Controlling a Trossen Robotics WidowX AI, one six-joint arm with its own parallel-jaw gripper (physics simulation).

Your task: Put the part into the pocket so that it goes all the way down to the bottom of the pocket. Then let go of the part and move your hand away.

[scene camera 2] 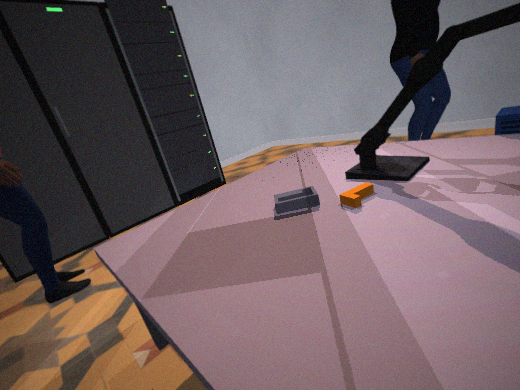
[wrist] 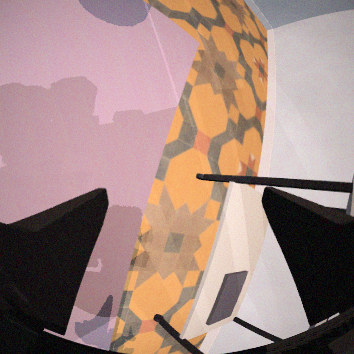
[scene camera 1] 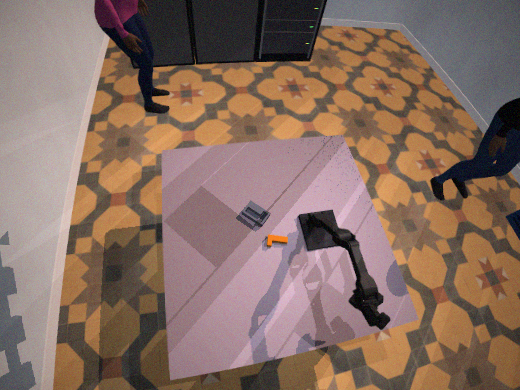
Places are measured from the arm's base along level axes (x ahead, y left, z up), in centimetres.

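Pixels of known places: gripper, fingertip midpoint: (wrist: 186, 195); arm's base, origin of the base link: (scene camera 2: 368, 166) (scene camera 1: 312, 221).
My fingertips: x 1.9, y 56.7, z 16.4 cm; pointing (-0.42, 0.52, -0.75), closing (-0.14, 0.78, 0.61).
Ahead of a thing's pixels: the offset from my fingertips to its top centre. Level surfaces: height alone.
The orange L-shaped part @(dx +22.3, dy -52.8, dz -15.8 cm) (scene camera 1: 276, 240) (scene camera 2: 357, 195) lies on the table beside the grey block with the pocket @(dx +27.3, dy -72.5, dz -15.2 cm) (scene camera 1: 255, 213) (scene camera 2: 296, 201), apart from it. The block sits on the table, and its pocket opens upward. The part and the block do not show in the wrist view. My gripper (scene camera 1: 384, 322) (wrist: 186, 195) is open with nothing between its fingers. It is raised high near the table's front right corner, far from the part and the block. In scene camera 2 the gripper is out of view.
The arm's dark base plate (scene camera 1: 326, 242) (scene camera 2: 387, 173) stands on the pink table @(dz -18.8 cm) (scene camera 1: 200, 340) (scene camera 2: 240, 330) to the right of the part. Two people stand on the tiled floor beyond the table. Dark cabinets (scene camera 1: 225, 30) (scene camera 2: 65, 125) stand at the back. A white chair-like object (wrist: 240, 225) shows beyond the table's edge.
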